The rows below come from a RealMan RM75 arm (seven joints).
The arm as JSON. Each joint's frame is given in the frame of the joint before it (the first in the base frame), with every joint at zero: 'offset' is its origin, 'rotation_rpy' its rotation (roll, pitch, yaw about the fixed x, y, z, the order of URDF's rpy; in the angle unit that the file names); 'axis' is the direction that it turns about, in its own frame. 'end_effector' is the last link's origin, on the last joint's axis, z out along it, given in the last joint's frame.
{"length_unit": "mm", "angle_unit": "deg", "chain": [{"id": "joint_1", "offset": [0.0, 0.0, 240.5], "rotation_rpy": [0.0, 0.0, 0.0], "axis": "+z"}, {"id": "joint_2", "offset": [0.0, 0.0, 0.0], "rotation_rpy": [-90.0, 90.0, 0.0], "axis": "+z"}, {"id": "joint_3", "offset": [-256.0, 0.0, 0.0], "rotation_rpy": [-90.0, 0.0, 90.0], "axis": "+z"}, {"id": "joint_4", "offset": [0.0, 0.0, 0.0], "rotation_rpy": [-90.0, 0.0, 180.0], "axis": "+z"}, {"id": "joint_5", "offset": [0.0, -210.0, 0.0], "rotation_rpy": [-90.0, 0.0, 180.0], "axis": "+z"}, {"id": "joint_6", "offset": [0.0, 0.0, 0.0], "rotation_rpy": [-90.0, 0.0, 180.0], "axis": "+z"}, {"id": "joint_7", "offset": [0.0, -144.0, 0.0], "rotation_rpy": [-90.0, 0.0, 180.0], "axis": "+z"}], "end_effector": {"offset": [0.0, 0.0, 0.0], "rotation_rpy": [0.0, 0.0, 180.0]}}
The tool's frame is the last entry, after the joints.
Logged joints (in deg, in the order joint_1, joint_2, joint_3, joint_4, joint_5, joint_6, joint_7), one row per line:
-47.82, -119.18, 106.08, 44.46, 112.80, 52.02, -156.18
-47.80, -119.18, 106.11, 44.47, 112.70, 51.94, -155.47
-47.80, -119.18, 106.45, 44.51, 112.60, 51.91, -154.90
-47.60, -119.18, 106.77, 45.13, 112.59, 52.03, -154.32
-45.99, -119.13, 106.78, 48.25, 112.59, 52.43, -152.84
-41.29, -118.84, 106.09, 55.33, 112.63, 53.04, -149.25
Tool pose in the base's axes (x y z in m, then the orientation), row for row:
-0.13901, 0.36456, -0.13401, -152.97, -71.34, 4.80
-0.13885, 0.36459, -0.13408, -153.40, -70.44, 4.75
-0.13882, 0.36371, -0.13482, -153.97, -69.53, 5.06
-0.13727, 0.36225, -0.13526, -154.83, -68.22, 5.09
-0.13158, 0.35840, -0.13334, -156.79, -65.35, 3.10
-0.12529, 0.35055, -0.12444, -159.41, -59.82, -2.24
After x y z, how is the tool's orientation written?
As a rotation vector, in degrees.
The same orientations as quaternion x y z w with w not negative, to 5 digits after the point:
-0.90164, -0.42049, 0.02829, 0.09710
-0.90413, -0.41517, 0.02800, 0.09700
-0.90679, -0.40949, 0.02980, 0.09570
-0.91069, -0.40126, 0.02994, 0.09350
-0.91929, -0.38316, 0.01818, 0.08809
-0.93280, -0.35004, -0.01311, 0.08473

